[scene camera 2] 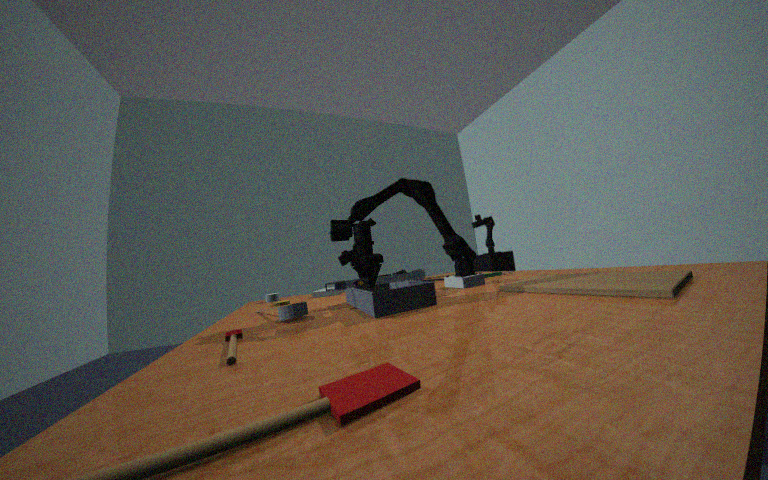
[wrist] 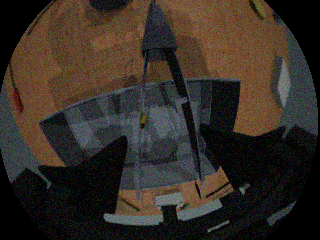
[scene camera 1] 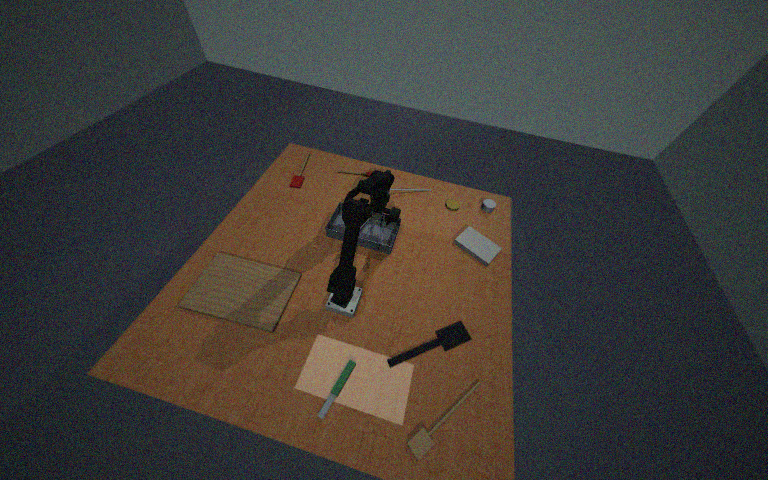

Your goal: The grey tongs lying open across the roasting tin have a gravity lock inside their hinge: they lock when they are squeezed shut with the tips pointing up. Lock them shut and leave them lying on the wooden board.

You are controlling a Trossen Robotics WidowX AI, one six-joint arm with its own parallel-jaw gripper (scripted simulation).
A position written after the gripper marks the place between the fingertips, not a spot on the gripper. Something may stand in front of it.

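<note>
Black spatula point(scene camera 1: 455, 334) in view. Wooden board point(scene camera 1: 252, 294), also point(scene camera 2: 662, 284). Gripper point(scene camera 2: 367, 287), also point(wrist: 164, 133): open, holding nothing.
</note>
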